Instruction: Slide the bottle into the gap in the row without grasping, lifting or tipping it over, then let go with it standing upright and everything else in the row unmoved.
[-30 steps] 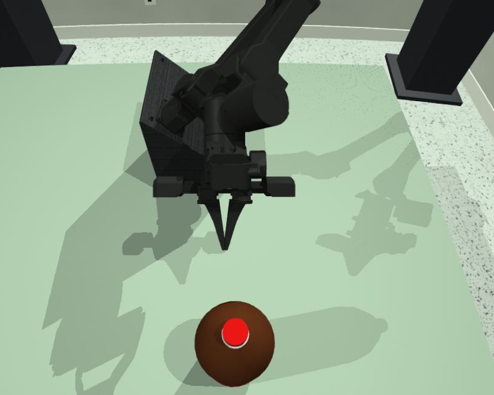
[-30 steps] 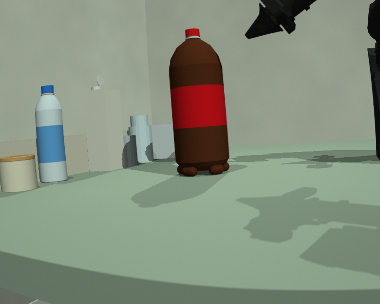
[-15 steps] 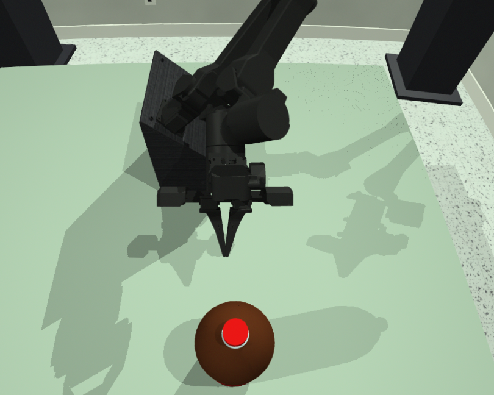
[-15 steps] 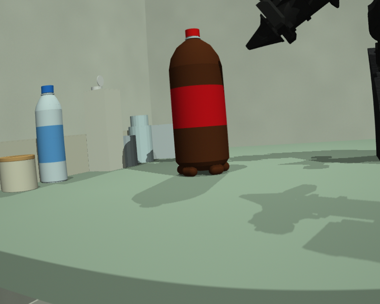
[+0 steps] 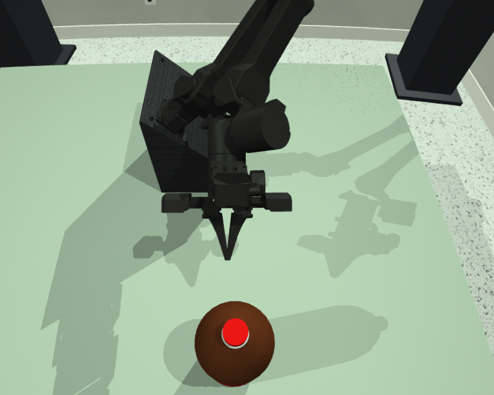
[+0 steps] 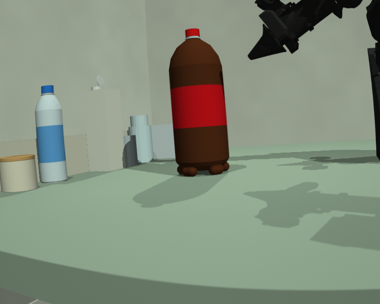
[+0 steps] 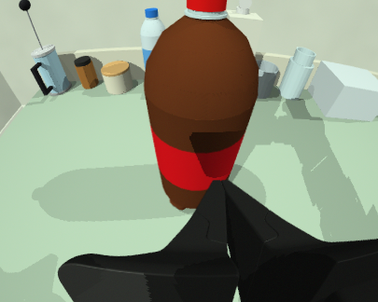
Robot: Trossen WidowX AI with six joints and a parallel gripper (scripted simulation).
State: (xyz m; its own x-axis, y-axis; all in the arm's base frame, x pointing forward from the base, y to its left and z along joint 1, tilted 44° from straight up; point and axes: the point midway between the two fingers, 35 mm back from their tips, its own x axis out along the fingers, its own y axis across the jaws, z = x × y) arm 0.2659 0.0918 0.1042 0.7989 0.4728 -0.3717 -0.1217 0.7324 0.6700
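The brown cola bottle is 140 mm ahead of my hand, 20 mm to the left of it and 90 mm below it. Round my hand: cream canister 430 mm ahead, 280 mm to the left, 210 mm below; then grey cup 470 mm ahead, 130 mm to the right, 220 mm below; then blue-labelled water bottle 450 mm ahead, 170 mm to the left, 140 mm below.
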